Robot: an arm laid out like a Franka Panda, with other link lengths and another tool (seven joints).
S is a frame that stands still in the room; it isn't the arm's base.
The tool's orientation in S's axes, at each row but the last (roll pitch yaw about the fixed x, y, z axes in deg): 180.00, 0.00, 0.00; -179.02, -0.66, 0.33; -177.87, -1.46, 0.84; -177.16, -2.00, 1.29; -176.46, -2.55, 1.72; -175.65, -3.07, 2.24; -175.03, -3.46, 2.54; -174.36, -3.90, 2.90; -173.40, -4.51, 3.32; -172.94, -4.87, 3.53; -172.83, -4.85, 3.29
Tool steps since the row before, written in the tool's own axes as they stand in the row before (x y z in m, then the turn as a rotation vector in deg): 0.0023, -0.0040, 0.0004, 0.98, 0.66, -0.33; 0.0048, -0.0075, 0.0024, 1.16, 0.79, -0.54; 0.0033, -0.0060, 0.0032, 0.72, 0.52, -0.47; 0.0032, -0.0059, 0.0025, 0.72, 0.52, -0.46; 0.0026, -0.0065, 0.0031, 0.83, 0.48, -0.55; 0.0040, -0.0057, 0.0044, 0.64, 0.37, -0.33; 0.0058, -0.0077, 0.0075, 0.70, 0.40, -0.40; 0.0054, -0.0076, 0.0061, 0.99, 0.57, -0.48; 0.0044, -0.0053, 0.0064, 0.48, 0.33, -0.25; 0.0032, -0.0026, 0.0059, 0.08, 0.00, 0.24; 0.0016, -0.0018, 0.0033, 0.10, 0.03, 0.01
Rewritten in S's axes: 0.0023, 0.0040, -0.0004, 0.98, -0.66, 0.33; 0.0048, 0.0076, -0.0022, 1.16, -0.79, 0.54; 0.0033, 0.0062, -0.0029, 0.72, -0.53, 0.47; 0.0031, 0.0061, -0.0021, 0.72, -0.53, 0.46; 0.0025, 0.0068, -0.0026, 0.82, -0.49, 0.56; 0.0040, 0.0062, -0.0037, 0.64, -0.37, 0.33; 0.0058, 0.0086, -0.0064, 0.70, -0.40, 0.41; 0.0053, 0.0084, -0.0049, 0.99, -0.57, 0.49; 0.0045, 0.0063, -0.0054, 0.48, -0.33, 0.25; 0.0034, 0.0035, -0.0052, 0.10, 0.04, -0.23; 0.0017, 0.0023, -0.0029, 0.10, -0.02, -0.01
